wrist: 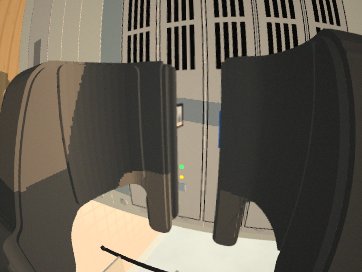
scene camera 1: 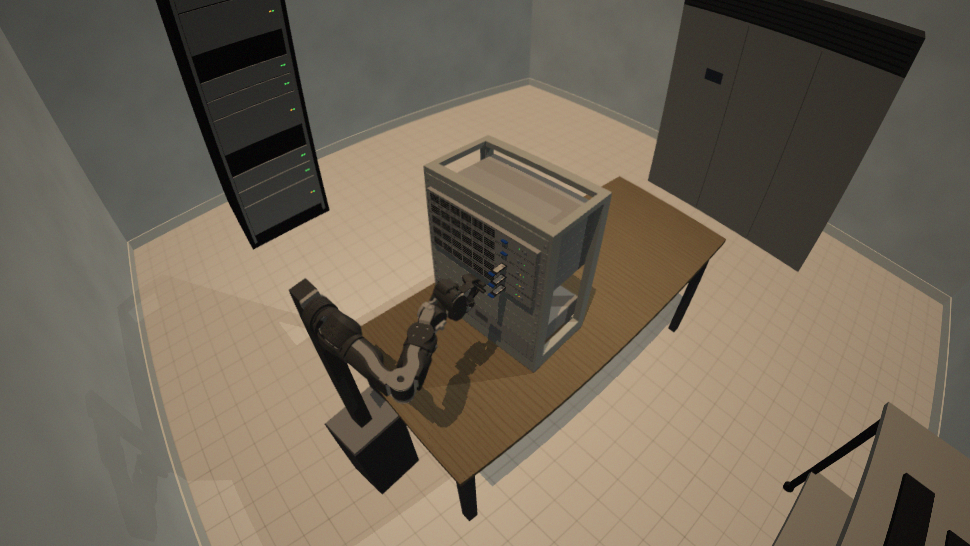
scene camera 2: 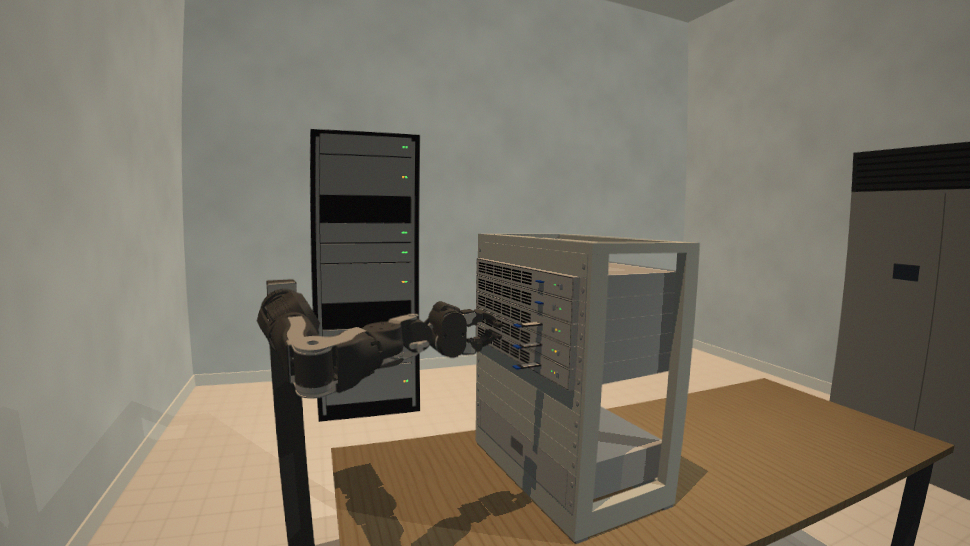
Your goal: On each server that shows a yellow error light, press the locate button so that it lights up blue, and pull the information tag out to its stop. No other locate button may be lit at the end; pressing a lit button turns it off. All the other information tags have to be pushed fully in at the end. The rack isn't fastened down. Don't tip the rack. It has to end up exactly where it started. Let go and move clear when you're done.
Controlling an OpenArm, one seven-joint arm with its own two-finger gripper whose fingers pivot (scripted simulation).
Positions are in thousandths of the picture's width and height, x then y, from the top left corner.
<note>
In view: my gripper (scene camera 2: 512, 600).
My gripper shows as well in the wrist view (wrist: 557, 561) and in scene camera 1 (scene camera 1: 494, 517).
</note>
